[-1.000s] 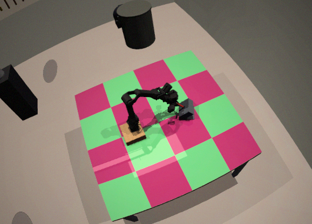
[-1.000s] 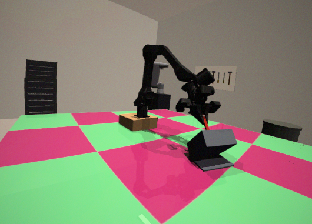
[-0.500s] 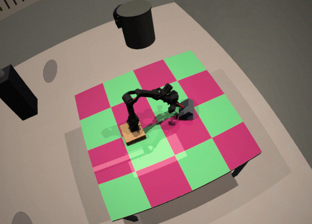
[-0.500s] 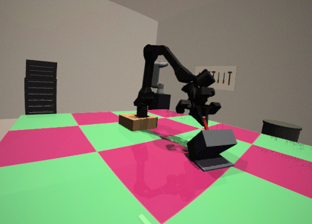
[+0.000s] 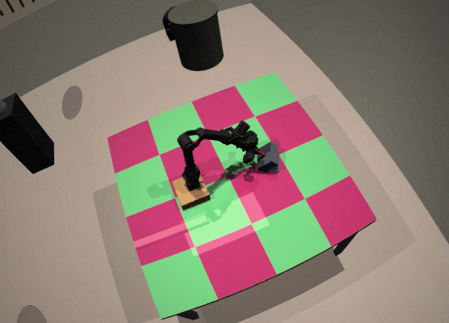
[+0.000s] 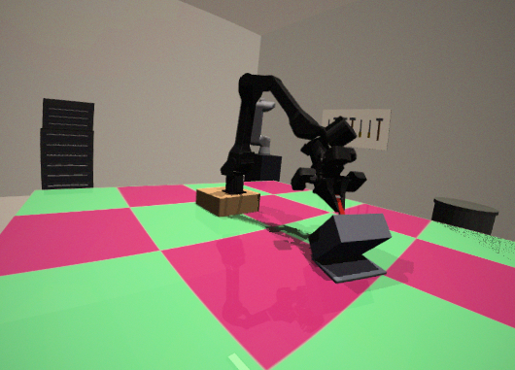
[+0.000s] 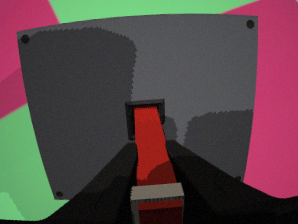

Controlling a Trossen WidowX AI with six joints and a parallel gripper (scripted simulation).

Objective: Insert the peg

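Now: gripper tip 4 cm short of the dark grey sloped panel, 2 cm to the left of it and 4 cm above it. Also, from my gripper tip: peg (1 cm behind, 1 cm to the left, 1 cm above).
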